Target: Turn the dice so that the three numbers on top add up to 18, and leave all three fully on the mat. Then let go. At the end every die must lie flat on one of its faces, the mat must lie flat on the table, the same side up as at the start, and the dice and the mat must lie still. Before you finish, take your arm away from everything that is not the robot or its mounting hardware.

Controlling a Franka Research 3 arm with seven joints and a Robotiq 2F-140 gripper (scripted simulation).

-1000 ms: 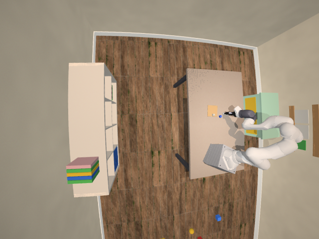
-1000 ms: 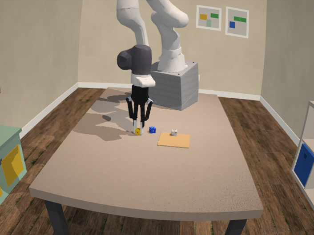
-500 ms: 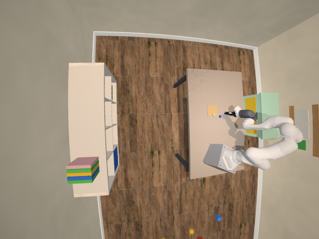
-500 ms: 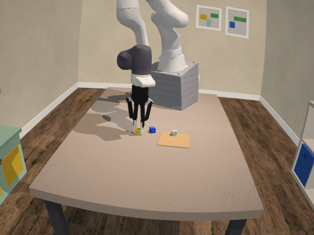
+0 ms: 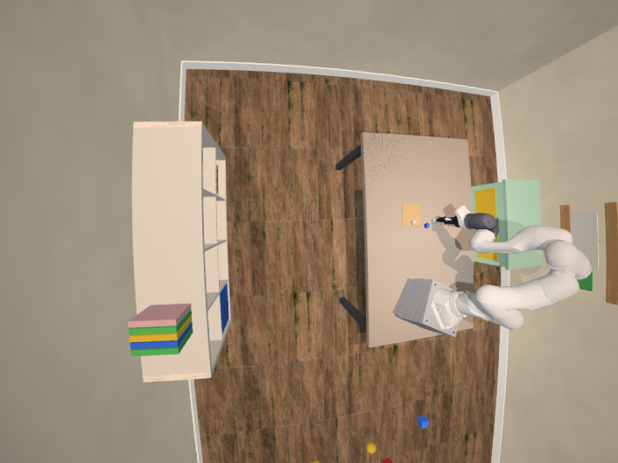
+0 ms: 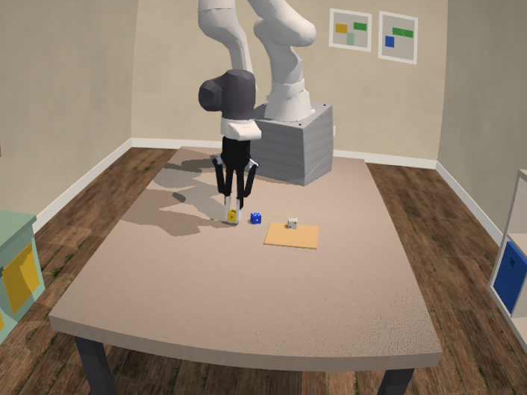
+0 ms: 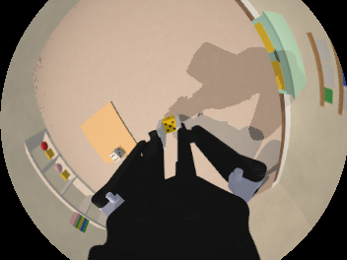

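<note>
Now: the blue die 20 mm behind my hand, 70 mm to the left of it and 40 mm below it. The rest, counted from my hand: white die: 30 mm ahead, 160 mm to the left, 40 mm below; then yellow die: 20 mm below; then mat: 80 mm ahead, 160 mm to the left, 50 mm below.
</note>
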